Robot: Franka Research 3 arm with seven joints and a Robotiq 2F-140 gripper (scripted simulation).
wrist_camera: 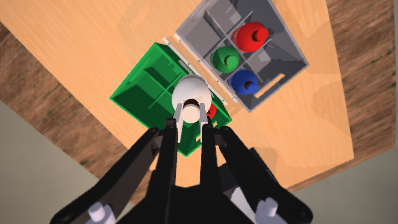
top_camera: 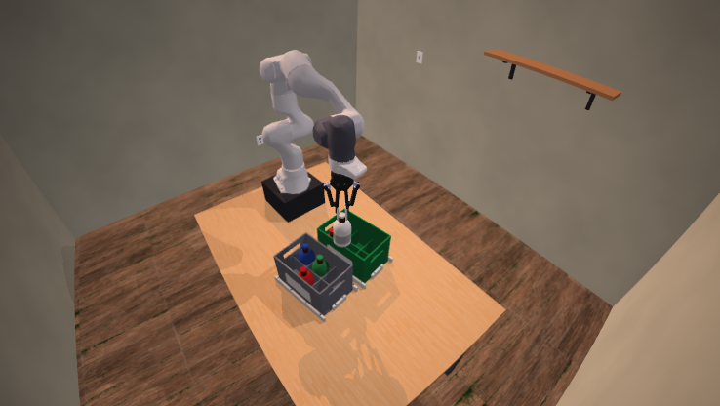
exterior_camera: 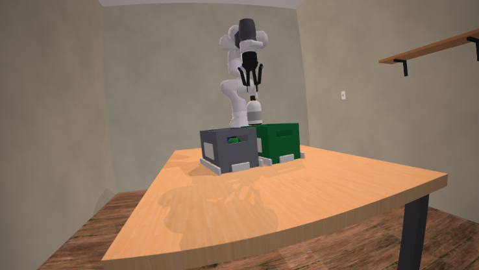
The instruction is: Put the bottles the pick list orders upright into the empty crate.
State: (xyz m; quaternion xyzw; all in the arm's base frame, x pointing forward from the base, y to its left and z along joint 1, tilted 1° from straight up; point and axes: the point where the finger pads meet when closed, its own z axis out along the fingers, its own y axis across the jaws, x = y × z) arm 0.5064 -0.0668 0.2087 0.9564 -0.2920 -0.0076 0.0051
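My gripper is now 80 mm above the white-labelled bottle. Round my hand: green crate (260 mm below, 70 mm to the left, 20 mm behind); blue-label bottle (260 mm below, 130 mm to the right, 90 mm behind); green-label bottle (260 mm below, 120 mm to the right).
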